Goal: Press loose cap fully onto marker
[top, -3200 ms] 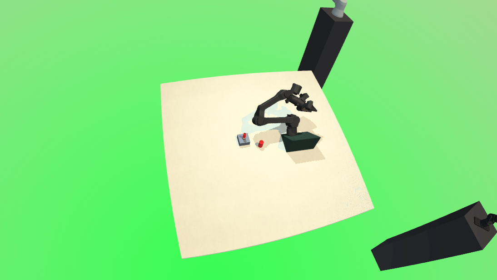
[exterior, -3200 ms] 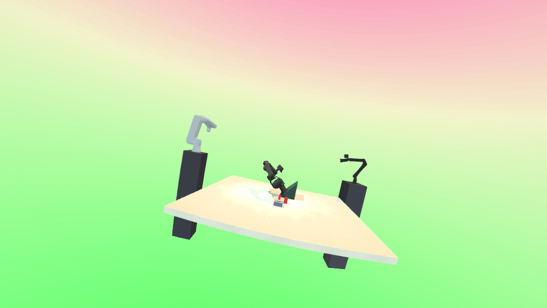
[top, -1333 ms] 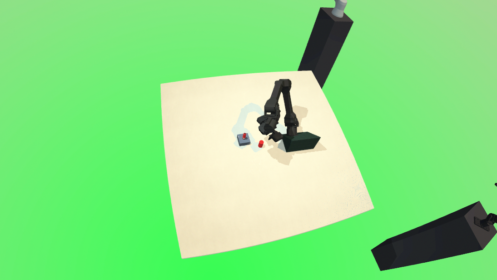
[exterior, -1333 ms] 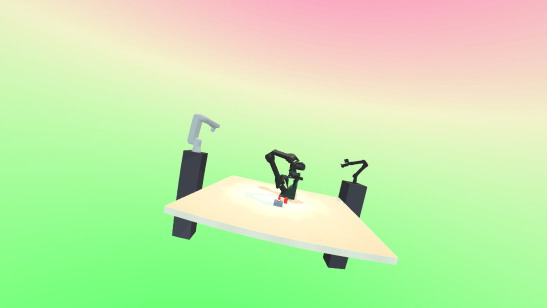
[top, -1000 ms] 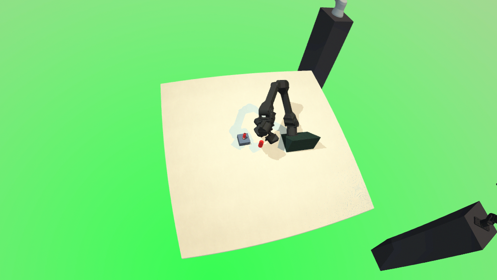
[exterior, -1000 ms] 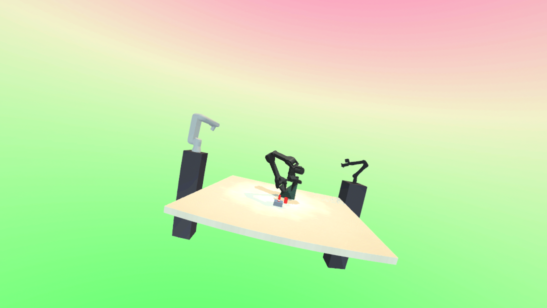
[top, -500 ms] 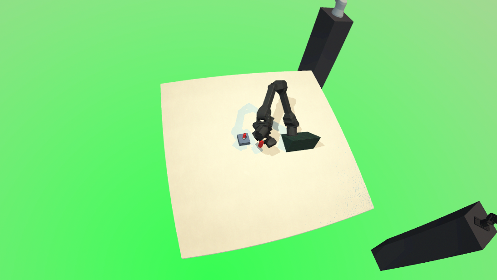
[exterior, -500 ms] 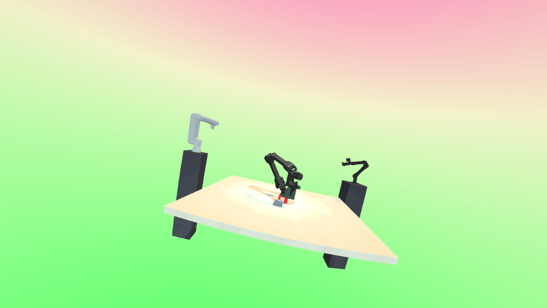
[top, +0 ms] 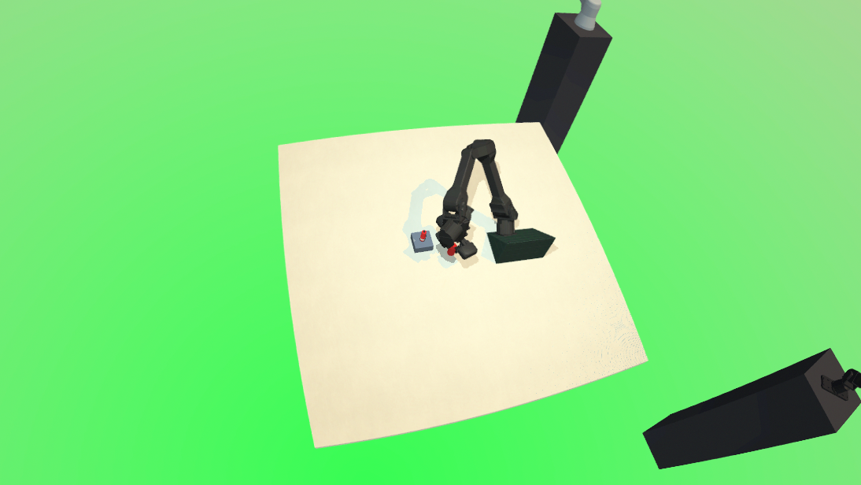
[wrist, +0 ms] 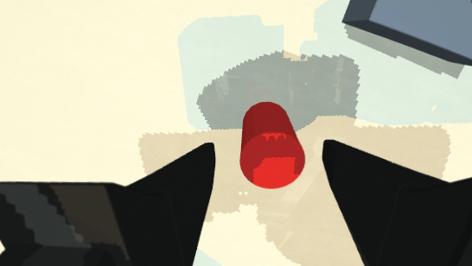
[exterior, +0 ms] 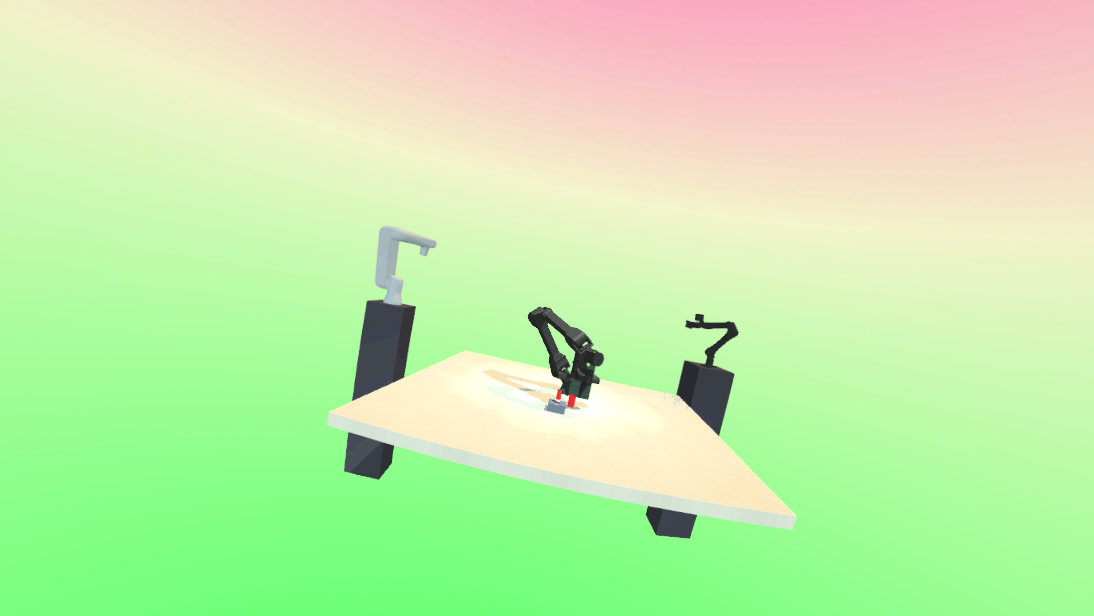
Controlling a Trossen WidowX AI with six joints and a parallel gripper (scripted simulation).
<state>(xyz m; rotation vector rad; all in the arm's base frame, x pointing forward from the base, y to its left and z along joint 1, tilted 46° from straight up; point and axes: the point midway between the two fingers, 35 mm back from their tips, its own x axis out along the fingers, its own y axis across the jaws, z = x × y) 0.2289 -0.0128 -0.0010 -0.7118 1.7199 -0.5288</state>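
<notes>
The red cap lies 2 cm below my gripper tip. Round my gripper tip: holder block: 9 cm ahead, 7 cm to the right, 3 cm below.
</notes>
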